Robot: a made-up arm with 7 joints. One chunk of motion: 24 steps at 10 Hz.
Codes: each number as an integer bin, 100 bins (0 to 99) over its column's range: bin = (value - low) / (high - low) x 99, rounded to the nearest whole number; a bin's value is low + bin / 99 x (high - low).
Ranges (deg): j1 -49..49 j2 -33..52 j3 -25..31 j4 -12..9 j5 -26..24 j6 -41..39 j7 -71..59
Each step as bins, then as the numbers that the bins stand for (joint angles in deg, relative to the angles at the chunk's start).
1 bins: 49 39 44 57 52 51 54
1 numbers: -0.49 0.48 -0.11 0.09 0.26 0.21 -0.09
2 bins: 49 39 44 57 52 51 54
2 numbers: -0.49 0.48 -0.11 0.09 0.26 0.21 -0.09
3 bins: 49 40 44 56 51 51 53
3 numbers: -0.49 1.34 -0.11 -0.12 -0.24 0.21 -1.40
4 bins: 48 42 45 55 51 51 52
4 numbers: -1.48 3.06 0.45 -0.33 -0.24 0.21 -2.72
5 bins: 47 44 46 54 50 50 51
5 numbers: -2.47 4.78 1.02 -0.55 -0.75 -0.60 -4.03
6 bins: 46 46 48 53 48 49 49
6 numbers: -3.46 6.49 2.15 -0.76 -1.76 -1.40 -6.66
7 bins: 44 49 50 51 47 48 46
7 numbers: -5.44 9.07 3.28 -1.18 -2.26 -2.21 -10.60
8 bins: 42 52 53 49 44 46 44
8 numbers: -7.42 11.65 4.98 -1.61 -3.78 -3.83 -13.22
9 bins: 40 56 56 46 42 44 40
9 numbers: -9.40 15.08 6.68 -2.24 -4.79 -5.44 -18.47
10 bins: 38 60 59 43 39 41 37
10 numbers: -11.38 18.52 8.37 -2.88 -6.30 -7.87 -22.41
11 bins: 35 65 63 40 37 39 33
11 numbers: -14.35 22.81 10.64 -3.52 -7.31 -9.48 -27.67
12 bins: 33 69 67 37 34 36 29
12 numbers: -16.33 26.24 12.90 -4.15 -8.83 -11.91 -32.92
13 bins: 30 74 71 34 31 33 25
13 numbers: -19.30 30.54 15.16 -4.79 -10.34 -14.33 -38.17
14 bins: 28 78 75 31 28 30 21
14 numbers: -21.28 33.97 17.42 -5.42 -11.86 -16.76 -43.42
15 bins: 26 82 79 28 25 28 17
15 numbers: -23.26 37.40 19.69 -6.06 -13.37 -18.37 -48.68
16 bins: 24 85 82 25 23 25 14
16 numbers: -25.24 39.98 21.38 -6.70 -14.38 -20.80 -52.62
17 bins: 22 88 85 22 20 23 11
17 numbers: -27.22 42.56 23.08 -7.33 -15.90 -22.41 -56.56
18 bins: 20 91 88 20 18 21 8
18 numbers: -29.20 45.13 24.78 -7.76 -16.91 -24.03 -60.49
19 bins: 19 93 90 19 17 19 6
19 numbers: -30.19 46.85 25.91 -7.97 -17.41 -25.65 -63.12
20 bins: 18 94 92 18 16 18 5
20 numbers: -31.18 47.71 27.04 -8.18 -17.92 -26.45 -64.43
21 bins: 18 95 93 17 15 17 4
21 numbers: -31.18 48.57 27.61 -8.39 -18.42 -27.26 -65.75
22 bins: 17 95 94 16 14 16 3
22 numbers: -32.17 48.57 28.17 -8.61 -18.93 -28.07 -67.06
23 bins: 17 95 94 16 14 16 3
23 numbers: -32.17 48.57 28.17 -8.61 -18.93 -28.07 -67.06
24 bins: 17 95 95 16 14 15 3
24 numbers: -32.17 48.57 28.74 -8.61 -18.93 -28.88 -67.06
